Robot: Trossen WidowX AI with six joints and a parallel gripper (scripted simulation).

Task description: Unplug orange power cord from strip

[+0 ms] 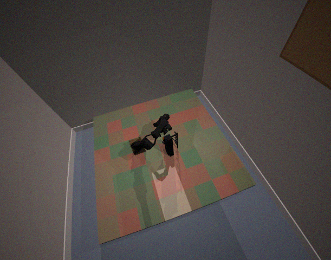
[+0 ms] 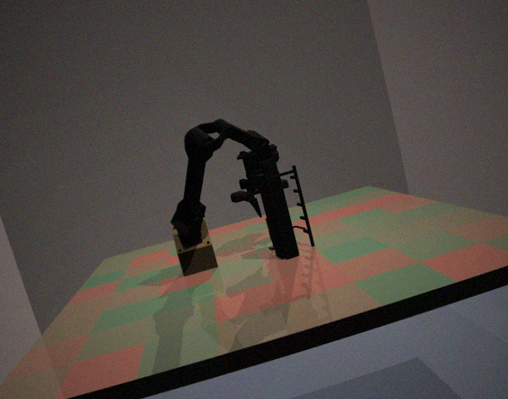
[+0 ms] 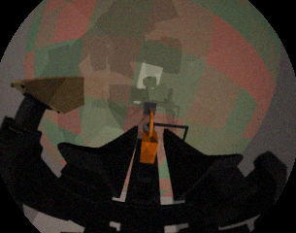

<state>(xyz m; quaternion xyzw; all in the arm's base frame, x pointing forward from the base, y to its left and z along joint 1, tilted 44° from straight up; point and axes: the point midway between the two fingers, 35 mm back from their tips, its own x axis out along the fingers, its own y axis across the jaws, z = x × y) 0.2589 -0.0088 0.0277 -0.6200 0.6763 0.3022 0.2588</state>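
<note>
Now: gripper tip 1 cm short of the orange plug, 6 cm to the left of it and 1 cm above it.
</note>
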